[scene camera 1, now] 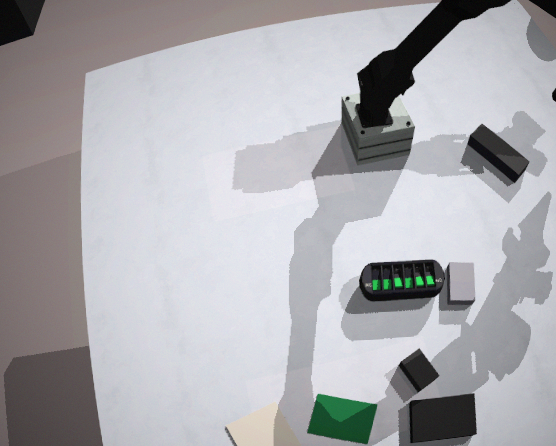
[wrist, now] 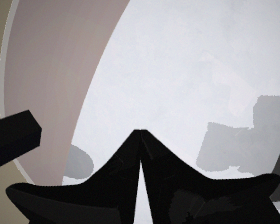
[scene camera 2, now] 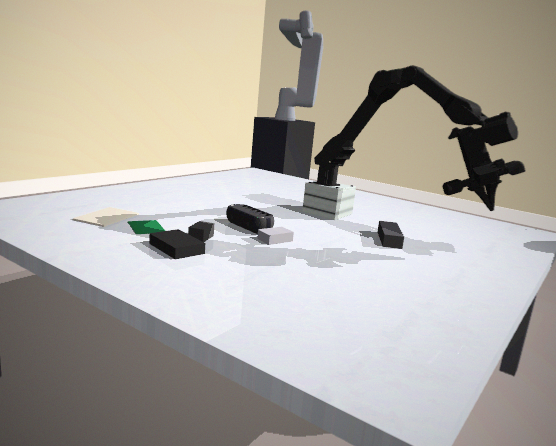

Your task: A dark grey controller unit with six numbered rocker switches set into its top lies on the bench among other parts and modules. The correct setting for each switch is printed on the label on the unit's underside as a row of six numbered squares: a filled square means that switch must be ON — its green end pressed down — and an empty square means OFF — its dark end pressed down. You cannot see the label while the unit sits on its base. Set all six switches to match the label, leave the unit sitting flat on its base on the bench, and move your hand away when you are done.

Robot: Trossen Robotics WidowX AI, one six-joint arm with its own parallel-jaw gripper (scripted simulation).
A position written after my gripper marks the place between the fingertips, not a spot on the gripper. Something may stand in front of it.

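My gripper (scene camera 2: 491,210), visible also in the wrist view (wrist: 140,135), holds nothing and is shut. A light grey block (scene camera 1: 460,276) is present, as are a small dark cube (scene camera 1: 420,372) and a dark flat box (scene camera 2: 177,244). The small dark cube is out of frame in the wrist view; the dark flat box is out of frame in the wrist view.
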